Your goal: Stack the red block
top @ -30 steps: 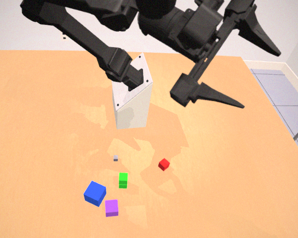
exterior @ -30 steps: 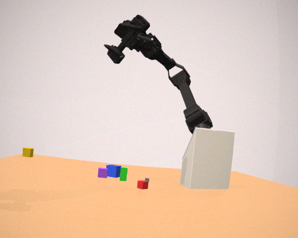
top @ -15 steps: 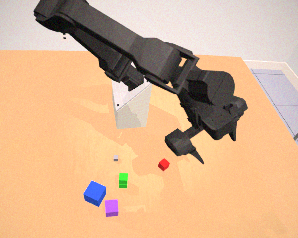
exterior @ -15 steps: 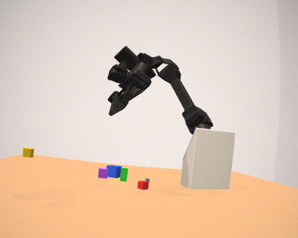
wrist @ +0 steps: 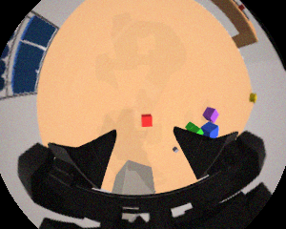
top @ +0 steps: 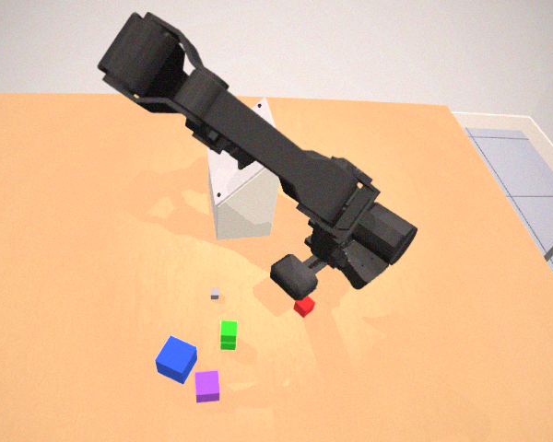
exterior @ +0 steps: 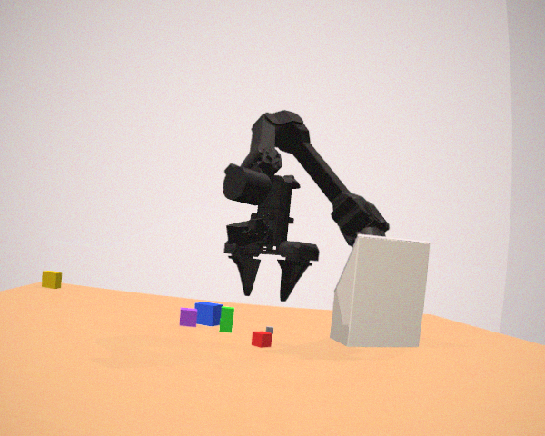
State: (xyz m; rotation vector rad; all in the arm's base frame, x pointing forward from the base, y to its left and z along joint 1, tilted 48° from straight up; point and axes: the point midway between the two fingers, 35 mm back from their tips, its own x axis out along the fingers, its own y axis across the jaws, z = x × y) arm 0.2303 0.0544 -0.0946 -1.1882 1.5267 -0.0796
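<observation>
My gripper tip is now 80 mm above the red block and 10 mm to the left of it. The rest, counted from my gripper tip: purple block (180 mm to the right, 140 mm ahead, 70 mm below); then blue block (230 mm to the right, 100 mm ahead, 70 mm below); then grey block (170 mm to the right, 80 mm below, 30 mm behind).
</observation>
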